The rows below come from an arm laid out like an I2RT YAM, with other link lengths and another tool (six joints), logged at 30 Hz.
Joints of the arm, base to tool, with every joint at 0 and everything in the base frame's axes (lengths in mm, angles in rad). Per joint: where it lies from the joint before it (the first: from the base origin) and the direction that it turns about. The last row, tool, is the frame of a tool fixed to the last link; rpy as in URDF.
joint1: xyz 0 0 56.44 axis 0 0 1
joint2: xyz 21.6 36.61 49.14 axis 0 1 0
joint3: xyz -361.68 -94.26 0 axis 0 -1 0
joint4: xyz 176.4 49.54 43.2 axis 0 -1 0
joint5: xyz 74.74 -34.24 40.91 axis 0 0 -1
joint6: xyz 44.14 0 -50.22 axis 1 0 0
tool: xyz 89 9 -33 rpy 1.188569 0.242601 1.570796
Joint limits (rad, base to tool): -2.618..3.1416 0..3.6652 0..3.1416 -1.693..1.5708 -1.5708..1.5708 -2.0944..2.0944
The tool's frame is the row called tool.
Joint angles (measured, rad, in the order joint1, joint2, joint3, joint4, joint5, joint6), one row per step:
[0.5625, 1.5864, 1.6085, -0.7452, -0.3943, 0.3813]
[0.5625, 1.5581, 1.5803, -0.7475, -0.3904, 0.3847]
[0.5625, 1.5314, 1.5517, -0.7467, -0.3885, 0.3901]
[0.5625, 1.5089, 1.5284, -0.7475, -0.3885, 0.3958]
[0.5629, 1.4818, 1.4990, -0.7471, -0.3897, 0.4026]
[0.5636, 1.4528, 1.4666, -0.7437, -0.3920, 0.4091]
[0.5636, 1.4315, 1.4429, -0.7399, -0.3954, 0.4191]
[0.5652, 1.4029, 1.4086, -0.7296, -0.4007, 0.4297]
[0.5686, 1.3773, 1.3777, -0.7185, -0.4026, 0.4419]
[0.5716, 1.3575, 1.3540, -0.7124, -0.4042, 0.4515]
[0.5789, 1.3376, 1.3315, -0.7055, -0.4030, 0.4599]
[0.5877, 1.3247, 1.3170, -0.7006, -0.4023, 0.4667]
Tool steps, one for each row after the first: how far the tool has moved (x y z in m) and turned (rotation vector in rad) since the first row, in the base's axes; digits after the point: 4 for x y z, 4 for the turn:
[-0.0086, -0.0058, -0.0003, -0.0021, 0.0028, -0.0050]
[-0.0166, -0.0110, -0.0010, -0.0017, 0.0068, -0.0097]
[-0.0237, -0.0153, -0.0016, -0.0003, 0.0121, -0.0132]
[-0.0324, -0.0203, -0.0028, 0.0019, 0.0189, -0.0161]
[-0.0415, -0.0253, -0.0042, 0.0056, 0.0242, -0.0177]
[-0.0481, -0.0287, -0.0051, 0.0120, 0.0312, -0.0212]
[-0.0569, -0.0328, -0.0066, 0.0214, 0.0367, -0.0220]
[-0.0644, -0.0360, -0.0081, 0.0301, 0.0411, -0.0245]
[-0.0706, -0.0386, -0.0097, 0.0357, 0.0466, -0.0261]
[-0.0770, -0.0405, -0.0111, 0.0405, 0.0486, -0.0247]
[-0.0816, -0.0411, -0.0120, 0.0443, 0.0505, -0.0204]

